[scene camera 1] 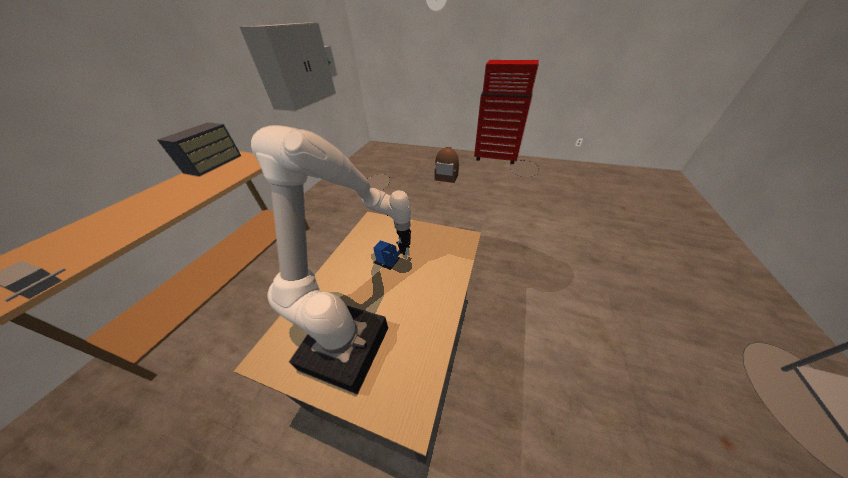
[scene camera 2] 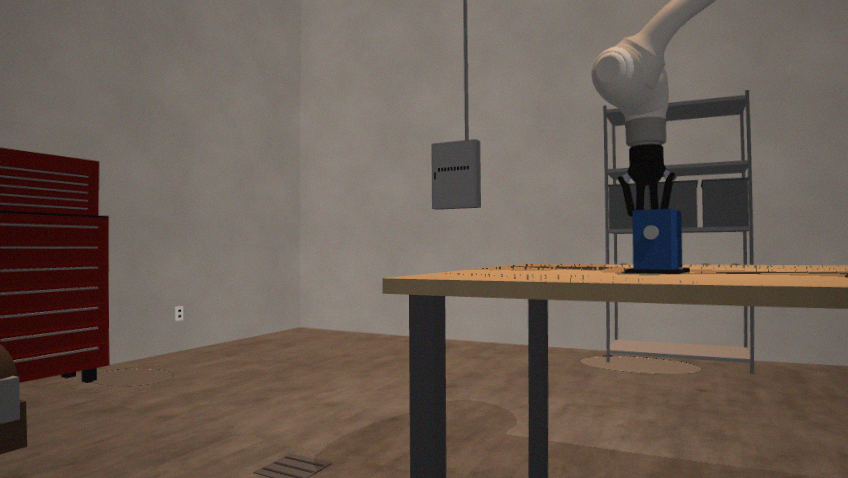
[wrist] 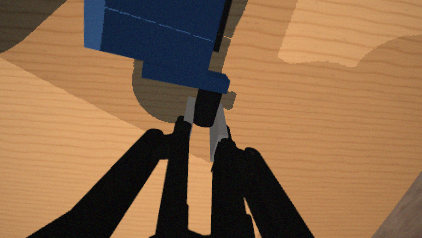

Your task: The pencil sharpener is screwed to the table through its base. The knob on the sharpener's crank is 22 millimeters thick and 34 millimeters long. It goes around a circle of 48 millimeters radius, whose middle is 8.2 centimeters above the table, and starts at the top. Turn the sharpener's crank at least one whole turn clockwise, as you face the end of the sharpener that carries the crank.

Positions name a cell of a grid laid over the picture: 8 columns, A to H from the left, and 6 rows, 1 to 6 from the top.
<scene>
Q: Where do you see a blue pencil sharpener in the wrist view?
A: At D2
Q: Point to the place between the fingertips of my gripper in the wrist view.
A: At D3
</scene>
